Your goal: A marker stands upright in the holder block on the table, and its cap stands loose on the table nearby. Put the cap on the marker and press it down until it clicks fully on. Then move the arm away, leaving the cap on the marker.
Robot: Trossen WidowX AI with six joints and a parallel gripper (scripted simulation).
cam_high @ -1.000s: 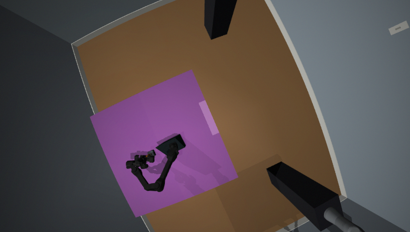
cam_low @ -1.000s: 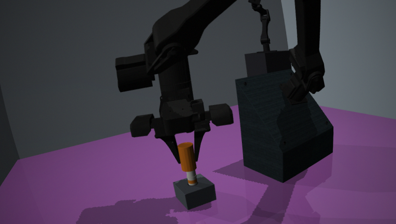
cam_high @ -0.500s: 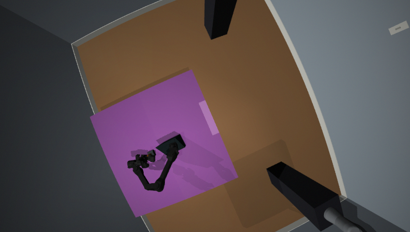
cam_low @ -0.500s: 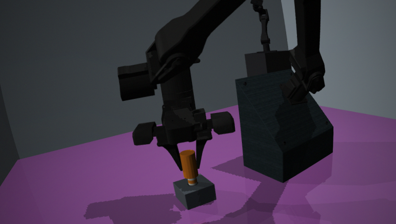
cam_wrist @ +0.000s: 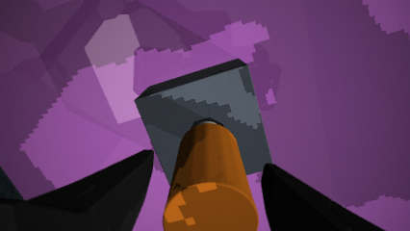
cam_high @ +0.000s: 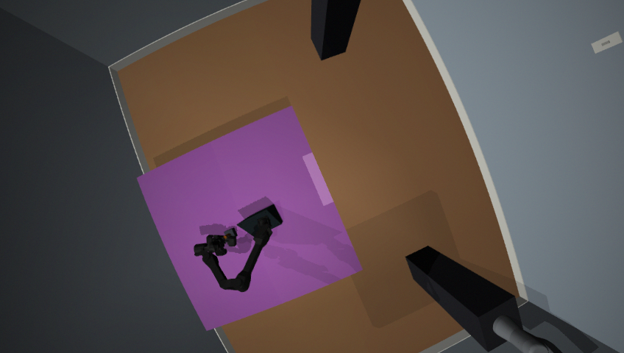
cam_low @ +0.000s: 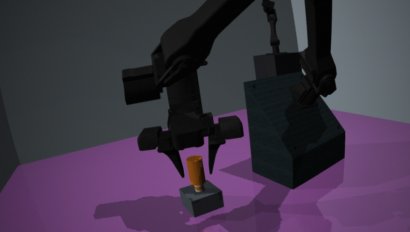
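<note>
The orange cap is 1 cm above my gripper tip.
</note>
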